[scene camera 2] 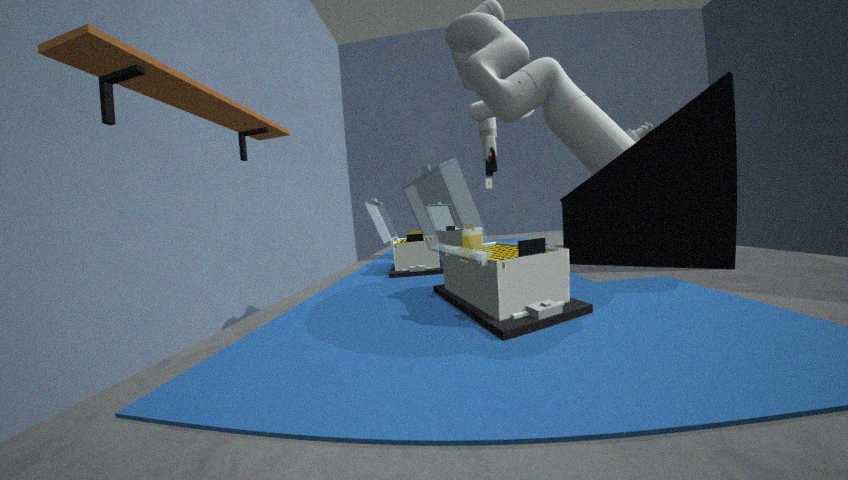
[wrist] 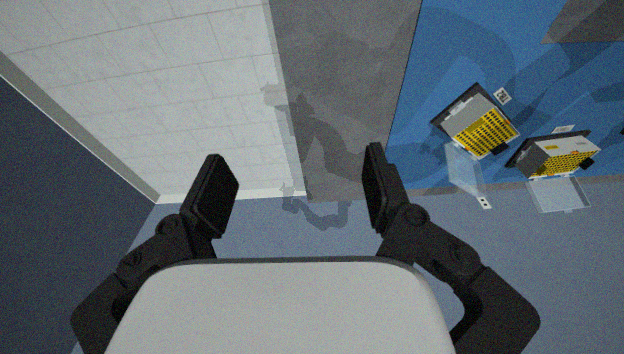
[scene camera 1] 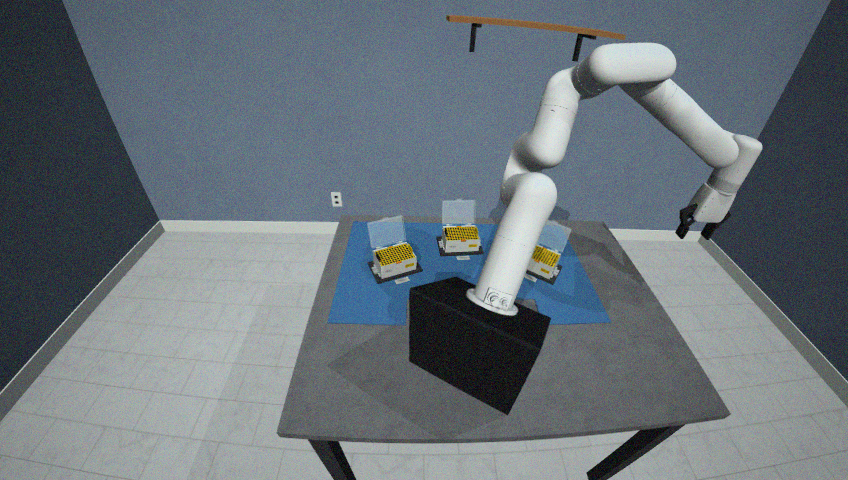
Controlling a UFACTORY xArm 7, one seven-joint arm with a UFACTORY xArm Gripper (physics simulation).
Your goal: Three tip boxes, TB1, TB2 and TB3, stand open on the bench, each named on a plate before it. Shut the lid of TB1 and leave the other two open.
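Places are measured from the arm's base along level axes (x ahead, y left, z up), in metres.
Pixels of known places: gripper, fingertip midpoint: (scene camera 2: 491,174) (wrist: 295,164) (scene camera 1: 691,236); arm's base, link origin: (scene camera 2: 618,164) (scene camera 1: 491,303).
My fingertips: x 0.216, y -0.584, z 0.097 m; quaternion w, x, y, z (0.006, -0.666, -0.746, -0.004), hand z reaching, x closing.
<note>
For each thing: its middle in the pictures, then the offset to it from my fingertips. "spot": a spot on its surface instead. Level surfaces: height alone.
- right box, body centre: (wrist: 487,137) (scene camera 2: 460,227) (scene camera 1: 541,253) dx +0.135, dy +0.374, dz -0.215 m
- plate, surface spot: (wrist: 501,95) spot: dx +0.075, dy +0.403, dz -0.278 m
- middle box, body centre: (scene camera 2: 422,251) (scene camera 1: 460,240) (wrist: 557,154) dx +0.203, dy +0.646, dz -0.247 m
- left box, body centre: (scene camera 2: 506,271) (scene camera 1: 395,262) dx +0.058, dy +0.856, dz -0.247 m
- blue mat, surface height: dz -0.280 m
- grey bench, surface height: dz -0.283 m
Three white tip boxes with yellow-and-black tops stand with clear lids raised. The right box (scene camera 1: 544,261) (wrist: 480,125) has a plate (wrist: 501,95) reading TB2 in the wrist view; its lid (scene camera 1: 553,236) (wrist: 462,167) is up, and the arm partly hides the box in scene camera 1. The middle box (scene camera 1: 462,245) (scene camera 2: 416,255) (wrist: 565,150) has its lid (scene camera 1: 458,212) (scene camera 2: 379,221) (wrist: 557,194) up. The left box (scene camera 1: 397,267) (scene camera 2: 529,285) has its lid (scene camera 1: 386,231) up. Their plates are unreadable, so I cannot tell which is TB1. My gripper (scene camera 1: 695,233) (scene camera 2: 489,169) (wrist: 295,164) is open and empty, high and far right of the boxes.
The boxes sit on dark bases on a blue mat (scene camera 1: 368,306) (scene camera 2: 416,386) over the grey bench (scene camera 1: 595,380). The arm's black pedestal (scene camera 1: 470,350) (scene camera 2: 672,208) stands in front of them. A wooden shelf (scene camera 1: 535,25) (scene camera 2: 178,89) is on the back wall.
</note>
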